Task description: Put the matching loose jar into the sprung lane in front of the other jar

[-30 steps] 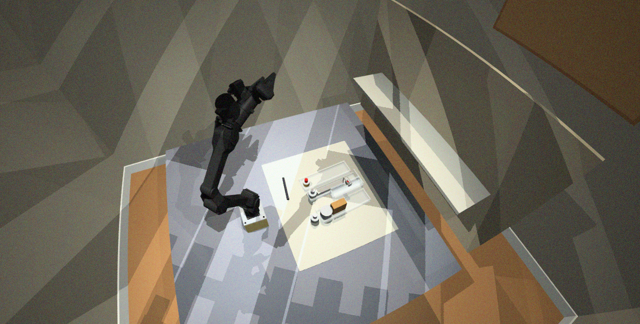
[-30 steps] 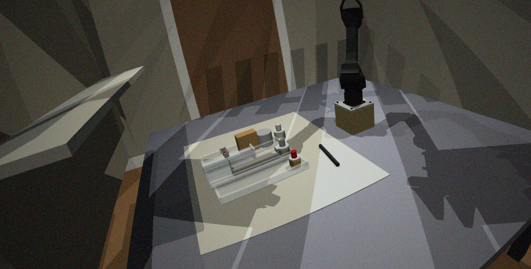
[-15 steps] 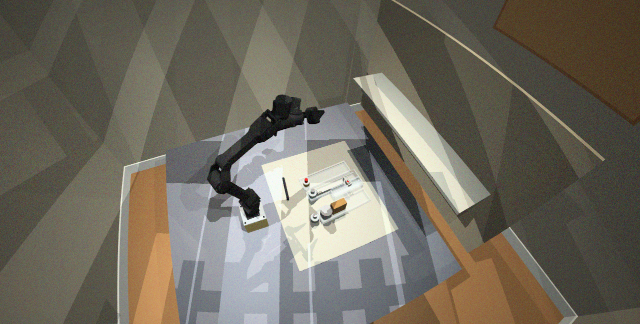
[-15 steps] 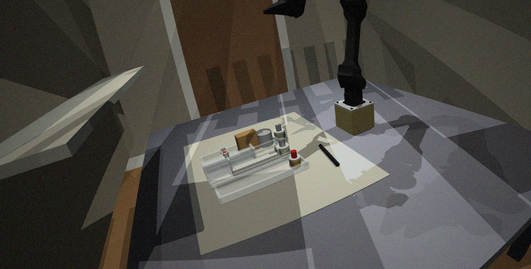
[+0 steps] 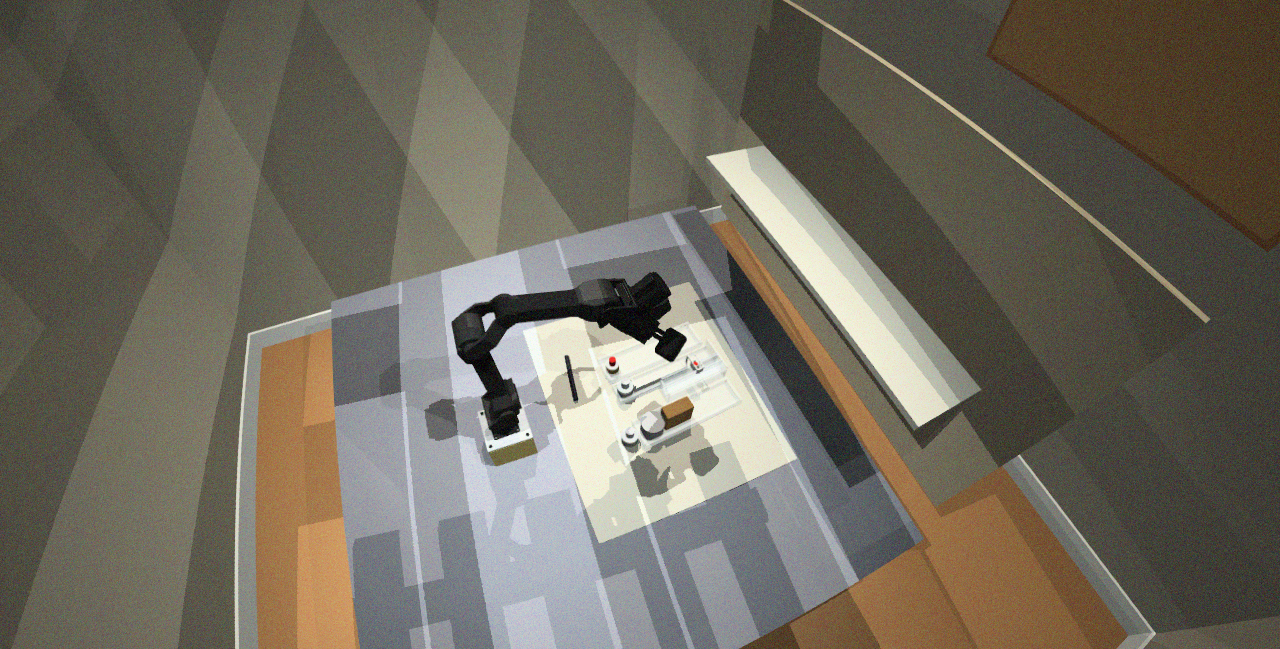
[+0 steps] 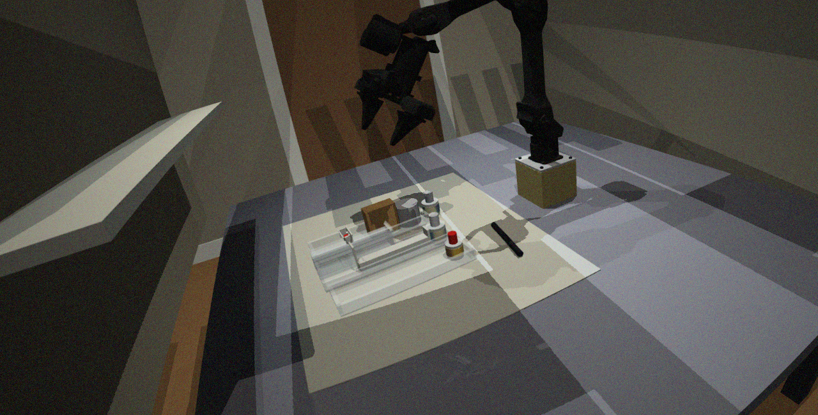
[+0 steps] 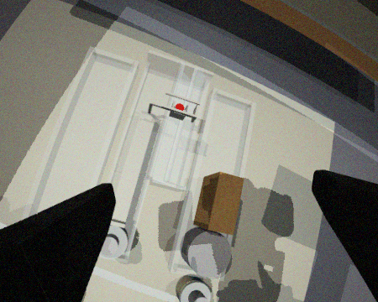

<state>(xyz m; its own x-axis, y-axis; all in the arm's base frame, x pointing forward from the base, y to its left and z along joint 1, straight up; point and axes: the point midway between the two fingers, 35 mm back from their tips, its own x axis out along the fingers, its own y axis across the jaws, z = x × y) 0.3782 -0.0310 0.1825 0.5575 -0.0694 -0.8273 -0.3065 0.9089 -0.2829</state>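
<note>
Right now the wide grey cylinder is 23 cm below my gripper tip, 8 cm to the right of it and 6 cm behind it. Also, from my gripper tip: brown box: 22 cm below, 8 cm to the right, 1 cm ahead; cream mat: 26 cm below, 1 cm to the left, 1 cm behind; pusher plate: 21 cm below, 4 cm ahead, 2 cm to the left.
</note>
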